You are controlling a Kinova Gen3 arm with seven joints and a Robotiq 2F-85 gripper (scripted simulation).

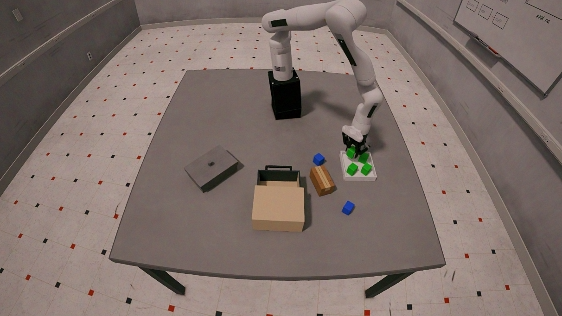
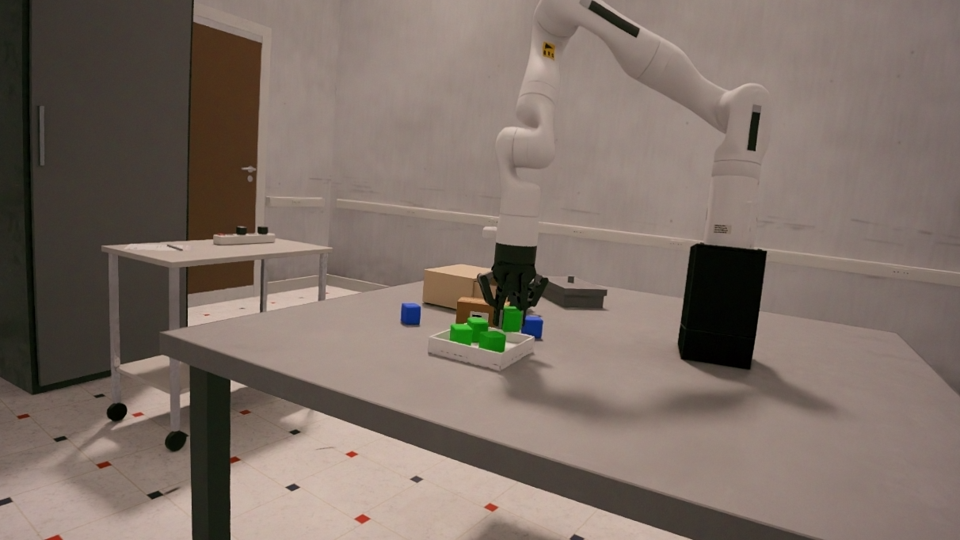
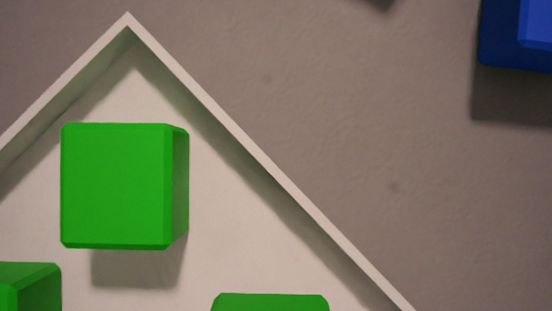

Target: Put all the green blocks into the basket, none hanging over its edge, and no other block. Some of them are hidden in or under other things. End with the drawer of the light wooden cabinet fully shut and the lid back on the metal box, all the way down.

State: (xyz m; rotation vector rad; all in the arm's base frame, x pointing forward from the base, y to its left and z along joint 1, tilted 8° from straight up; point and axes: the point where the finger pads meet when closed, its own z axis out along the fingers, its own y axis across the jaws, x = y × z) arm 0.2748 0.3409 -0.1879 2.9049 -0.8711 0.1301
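Right now the white basket is 5 cm below my hand, 4 cm to the left of it and 3 cm ahead of it. The rest, counted from my hand: light wooden cabinet (28 cm ahead, 26 cm to the right, 2 cm below); then brown cardboard box (15 cm ahead, 11 cm to the right, 3 cm below); then drawer (27 cm to the right, 22 cm ahead, 3 cm below).
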